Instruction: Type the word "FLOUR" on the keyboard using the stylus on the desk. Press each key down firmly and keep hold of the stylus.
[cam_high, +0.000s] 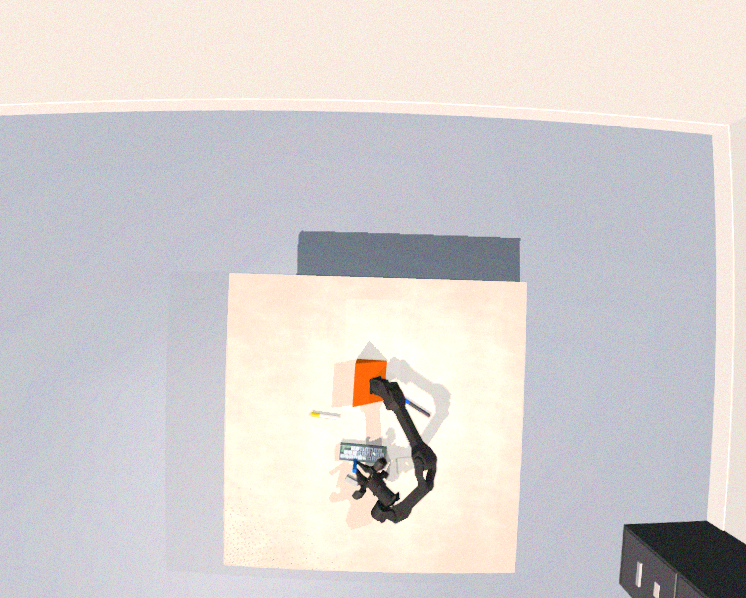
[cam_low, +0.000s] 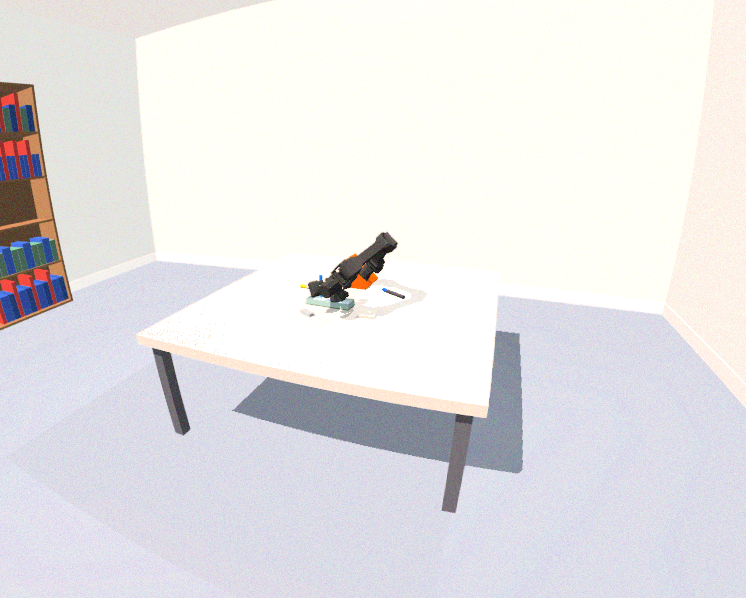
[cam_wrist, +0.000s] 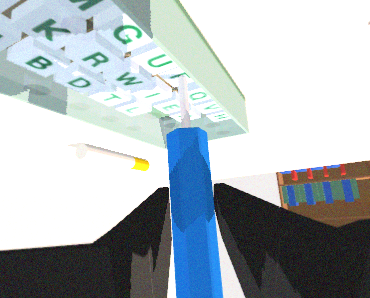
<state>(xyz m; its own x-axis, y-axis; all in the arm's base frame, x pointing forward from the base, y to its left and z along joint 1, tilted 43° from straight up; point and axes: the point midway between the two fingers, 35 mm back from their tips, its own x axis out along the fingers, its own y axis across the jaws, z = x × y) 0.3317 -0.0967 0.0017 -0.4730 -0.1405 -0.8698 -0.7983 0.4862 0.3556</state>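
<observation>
My gripper tip is 11 cm short of the grey piece, 2 cm to the left of it and 6 cm above it. The rest, counted from my gripper tip: dark pen 22 cm behind, 25 cm to the left, 6 cm below; then blue stylus 1 cm below; then yellow-tipped white pen 18 cm behind, 14 cm to the right, 6 cm below.
</observation>
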